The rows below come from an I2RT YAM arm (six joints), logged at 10 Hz.
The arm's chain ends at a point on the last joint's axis. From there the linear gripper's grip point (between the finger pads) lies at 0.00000 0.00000 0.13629 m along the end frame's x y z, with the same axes.
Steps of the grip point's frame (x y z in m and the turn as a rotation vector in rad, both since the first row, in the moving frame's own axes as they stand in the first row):
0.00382, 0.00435, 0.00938, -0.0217, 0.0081, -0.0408
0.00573, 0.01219, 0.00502, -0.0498, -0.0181, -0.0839
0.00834, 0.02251, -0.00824, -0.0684, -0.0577, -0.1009
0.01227, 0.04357, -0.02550, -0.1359, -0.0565, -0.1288
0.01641, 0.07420, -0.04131, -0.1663, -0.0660, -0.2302
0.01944, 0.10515, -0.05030, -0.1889, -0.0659, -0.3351
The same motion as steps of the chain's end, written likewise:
0.00266, 0.00142, 0.00942, -0.0217, 0.0081, -0.0408
0.00791, 0.00531, 0.00521, -0.0498, -0.0181, -0.0839
0.01571, 0.01282, -0.00770, -0.0684, -0.0577, -0.1009
0.01873, 0.02467, -0.02403, -0.1359, -0.0565, -0.1288
0.02269, 0.05083, -0.03914, -0.1663, -0.0660, -0.2302
0.02394, 0.07857, -0.04761, -0.1889, -0.0659, -0.3351

